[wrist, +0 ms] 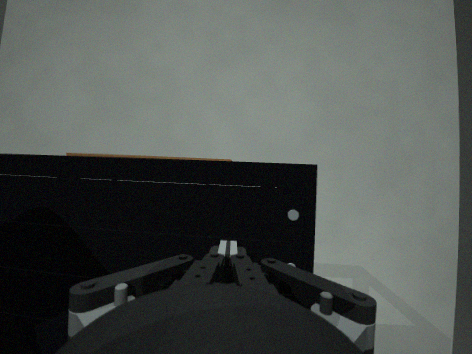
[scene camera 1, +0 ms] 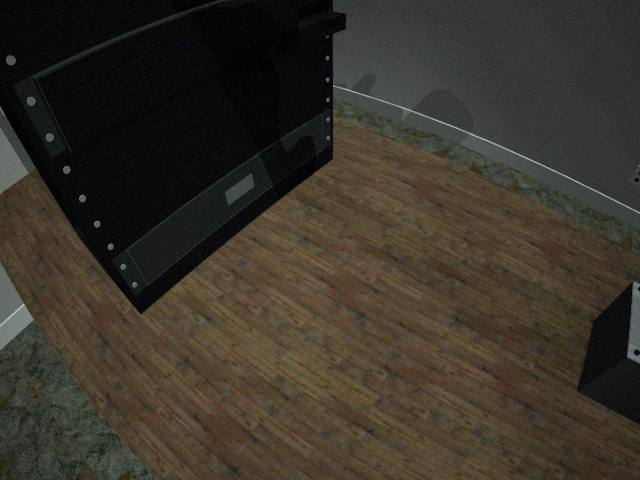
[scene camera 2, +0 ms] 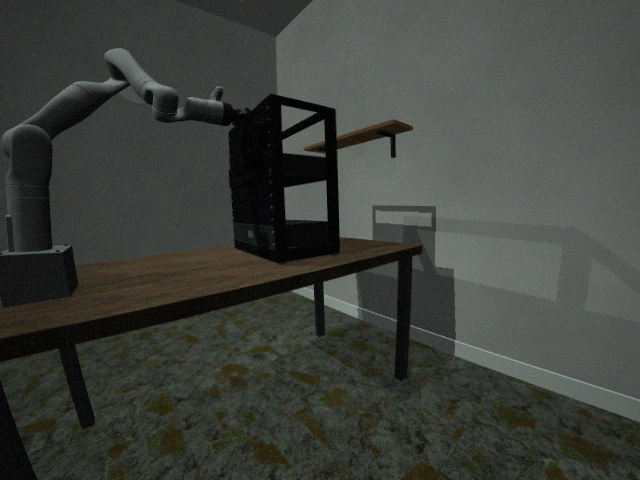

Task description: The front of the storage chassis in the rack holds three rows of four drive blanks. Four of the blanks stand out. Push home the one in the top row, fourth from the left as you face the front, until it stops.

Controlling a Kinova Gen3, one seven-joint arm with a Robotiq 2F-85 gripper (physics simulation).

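Pixels of known places: gripper, between the fingertips: (wrist: 228,252) (scene camera 2: 262,121); arm's base, origin of its link: (scene camera 2: 32,249).
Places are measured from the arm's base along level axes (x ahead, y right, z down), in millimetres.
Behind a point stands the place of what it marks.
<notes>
The black rack (scene camera 1: 135,299) @[y -265, x 758, z 85 mm] (scene camera 2: 279,206) @[y 228, x 696, z -80 mm] (wrist: 305,190) @[y 216, x 680, z -454 mm] stands on the table, its front toward the arm. Its upper front is very dark, so the single drive blanks, and which of them stand out, cannot be told apart. My gripper (scene camera 2: 249,114) (wrist: 228,252) @[y 154, x 688, z -399 mm] is shut, with its fingertips together and nothing seen between them. In the wrist view the tips are in front of the rack's dark upper front, left of its right edge and screws. In scene camera 2 they are at the upper front of the rack. Whether they touch a blank cannot be told.
The rack stands on a wooden table (scene camera 1: 336,310) @[y -94, x 495, z 130 mm] (scene camera 2: 170,281) @[y 144, x 331, z 130 mm]. A light grey panel (scene camera 1: 191,219) @[y -124, x 733, z 22 mm] crosses the rack's lower front. A wooden wall shelf (scene camera 2: 361,135) (wrist: 150,157) is behind the rack. The arm's base block (scene camera 2: 38,276) @[y 84, x 16, z 64 mm] (scene camera 1: 610,346) @[y -12, x 86, z 52 mm] is at the table's other end.
</notes>
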